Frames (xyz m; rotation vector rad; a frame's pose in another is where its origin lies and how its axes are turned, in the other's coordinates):
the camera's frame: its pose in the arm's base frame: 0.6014 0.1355 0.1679 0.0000 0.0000 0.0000
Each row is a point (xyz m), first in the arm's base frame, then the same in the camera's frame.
Working: the arm's base frame: its pose in the camera's frame: -0.6014 -0.1355 -0.1679 0.0000 0.0000 0.0000

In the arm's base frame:
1: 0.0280 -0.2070 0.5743
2: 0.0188 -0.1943 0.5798
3: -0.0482 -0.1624 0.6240
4: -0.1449 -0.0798 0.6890
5: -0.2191 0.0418 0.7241
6: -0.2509 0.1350 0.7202
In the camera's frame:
1: -0.5734 -0.3425 0.4064
2: -0.5826 -0.3298 0.4119
3: -0.6496 -0.2979 0.4561
4: -0.7463 -0.2153 0.5211
5: -0.8205 -0.0937 0.5562
6: -0.8523 -0.0005 0.5523

